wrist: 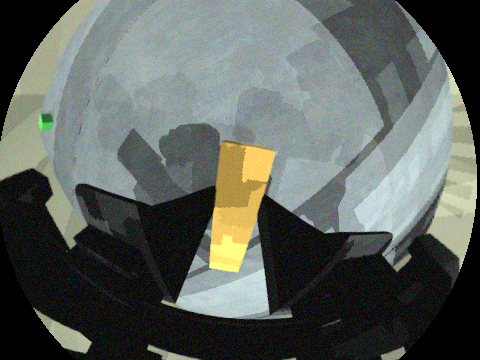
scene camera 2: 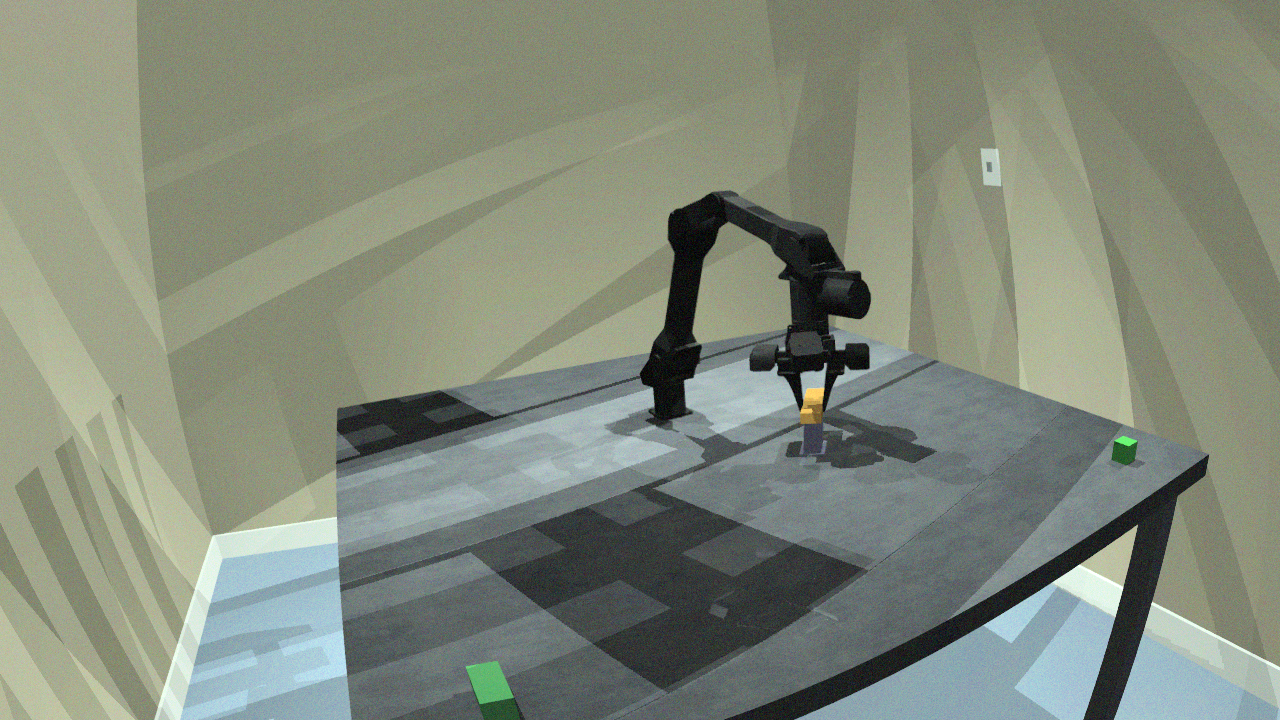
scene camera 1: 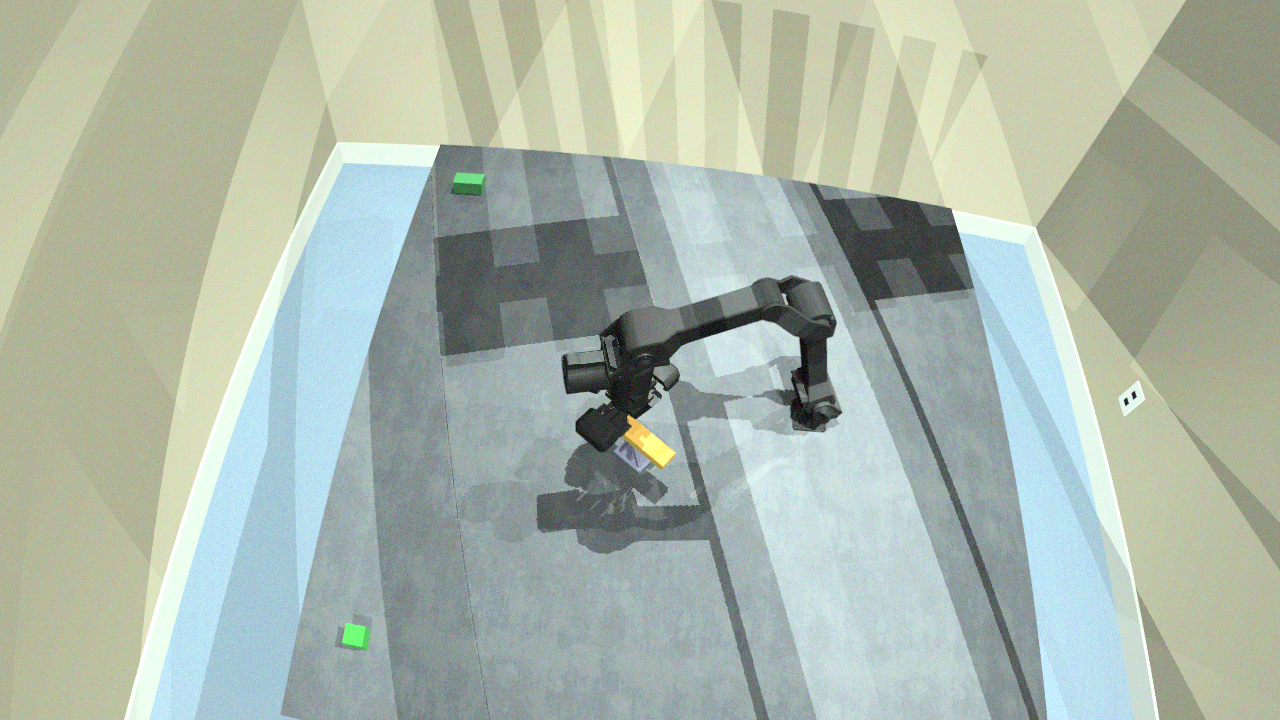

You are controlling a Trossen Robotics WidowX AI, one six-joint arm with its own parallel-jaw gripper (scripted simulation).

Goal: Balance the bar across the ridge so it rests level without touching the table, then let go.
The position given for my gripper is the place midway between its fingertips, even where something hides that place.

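Observation:
You'd find my gripper (scene camera 2: 812, 411) in that camera, and it's also there in the wrist view (wrist: 238, 195) and in scene camera 1 (scene camera 1: 624, 425). There's a bar too (scene camera 1: 638, 436), and scene camera 2 has the bar as well (scene camera 2: 811, 412), same as the wrist view does (wrist: 243, 171).

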